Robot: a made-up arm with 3 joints. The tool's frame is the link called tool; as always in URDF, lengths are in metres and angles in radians. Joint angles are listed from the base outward. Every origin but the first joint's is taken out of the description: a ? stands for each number. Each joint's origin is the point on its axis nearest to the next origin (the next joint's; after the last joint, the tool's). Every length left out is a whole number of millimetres.
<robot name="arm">
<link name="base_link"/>
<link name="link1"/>
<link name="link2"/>
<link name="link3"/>
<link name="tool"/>
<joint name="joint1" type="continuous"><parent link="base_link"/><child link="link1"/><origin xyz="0.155 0.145 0.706" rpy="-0.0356 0.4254 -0.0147"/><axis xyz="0 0 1"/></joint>
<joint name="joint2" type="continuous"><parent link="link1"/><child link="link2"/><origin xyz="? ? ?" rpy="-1.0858 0.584 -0.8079"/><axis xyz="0 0 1"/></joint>
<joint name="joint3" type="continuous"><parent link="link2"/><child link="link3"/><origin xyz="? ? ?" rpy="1.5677 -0.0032 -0.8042"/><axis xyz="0 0 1"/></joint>
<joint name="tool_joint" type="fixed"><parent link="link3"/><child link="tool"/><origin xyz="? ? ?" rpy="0 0 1.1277"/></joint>
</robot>
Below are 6 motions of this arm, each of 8 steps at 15 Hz.
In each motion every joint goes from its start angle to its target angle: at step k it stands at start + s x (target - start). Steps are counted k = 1, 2, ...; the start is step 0. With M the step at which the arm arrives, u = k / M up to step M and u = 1 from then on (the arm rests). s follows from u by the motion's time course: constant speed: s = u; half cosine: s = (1 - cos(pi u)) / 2; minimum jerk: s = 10 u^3 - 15 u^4 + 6 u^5.
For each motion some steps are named. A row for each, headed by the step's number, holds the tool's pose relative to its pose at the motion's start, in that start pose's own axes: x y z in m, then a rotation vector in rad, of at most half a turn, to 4 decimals.
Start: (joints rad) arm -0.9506 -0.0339 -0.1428
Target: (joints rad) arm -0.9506 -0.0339 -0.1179
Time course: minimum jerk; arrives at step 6
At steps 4, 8:
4: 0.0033 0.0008 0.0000 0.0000 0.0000 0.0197
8: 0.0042 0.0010 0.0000 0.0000 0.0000 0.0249

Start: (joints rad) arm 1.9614 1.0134 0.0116
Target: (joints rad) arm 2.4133 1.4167 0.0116
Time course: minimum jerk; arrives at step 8
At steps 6, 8:
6: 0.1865 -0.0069 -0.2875 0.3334 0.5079 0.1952
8: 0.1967 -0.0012 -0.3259 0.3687 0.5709 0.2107

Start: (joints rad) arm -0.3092 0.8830 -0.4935
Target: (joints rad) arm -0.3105 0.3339 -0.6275
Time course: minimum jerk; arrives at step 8
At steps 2, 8:
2: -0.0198 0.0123 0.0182 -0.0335 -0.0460 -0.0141
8: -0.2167 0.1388 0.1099 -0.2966 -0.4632 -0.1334

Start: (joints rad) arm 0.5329 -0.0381 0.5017
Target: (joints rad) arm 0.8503 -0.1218 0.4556
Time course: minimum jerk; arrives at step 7
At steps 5, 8:
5: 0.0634 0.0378 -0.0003 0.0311 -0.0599 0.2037
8: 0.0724 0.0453 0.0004 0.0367 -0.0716 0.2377

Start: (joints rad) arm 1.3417 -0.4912 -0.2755
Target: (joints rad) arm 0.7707 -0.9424 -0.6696
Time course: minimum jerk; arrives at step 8
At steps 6, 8:
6: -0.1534 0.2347 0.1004 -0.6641 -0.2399 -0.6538
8: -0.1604 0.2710 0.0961 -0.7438 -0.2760 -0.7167

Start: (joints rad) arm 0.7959 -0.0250 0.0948
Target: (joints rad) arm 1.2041 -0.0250 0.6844
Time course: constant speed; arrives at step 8
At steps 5, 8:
5: 0.1203 0.0669 -0.0273 0.1056 -0.0278 0.5994
8: 0.1706 0.1329 -0.0356 0.1663 -0.0642 0.9580

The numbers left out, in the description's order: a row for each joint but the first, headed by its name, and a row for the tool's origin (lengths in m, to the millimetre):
joint2: 0.133 0.048 0
joint3: -0.129 -0.401 0
tool: 0.17 -0.038 0

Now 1 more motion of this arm.
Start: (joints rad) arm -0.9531 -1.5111 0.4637
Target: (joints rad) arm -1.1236 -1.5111 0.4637
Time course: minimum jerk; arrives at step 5
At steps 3, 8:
3: 0.0416 0.0172 -0.0067 -0.0427 0.1077 0.0109
8: 0.0606 0.0252 -0.0115 -0.0626 0.1578 0.0159

